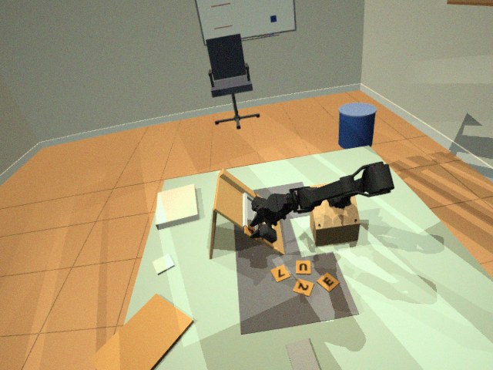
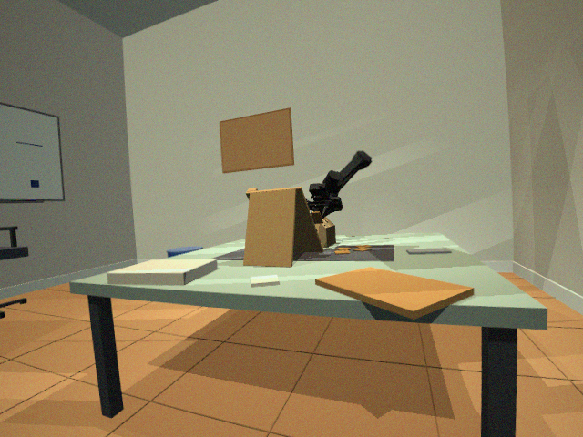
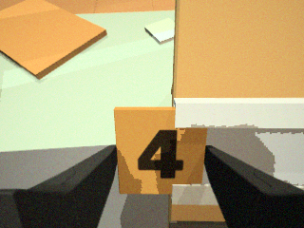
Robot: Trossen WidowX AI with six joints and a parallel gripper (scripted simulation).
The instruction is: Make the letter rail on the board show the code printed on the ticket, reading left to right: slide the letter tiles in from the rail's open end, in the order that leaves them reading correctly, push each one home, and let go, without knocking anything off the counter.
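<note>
Now: the white ticket 6 cm behind my gripper tip, 9 cm to the right of it and 9 cm below it. Also, from my gripper tip: orange panel: 39 cm ahead, 31 cm to the left, 15 cm below; then grey mat: 14 cm behind, 10 cm to the right, 16 cm below; then grey slab: 13 cm behind, 41 cm to the left, 16 cm below.
</note>
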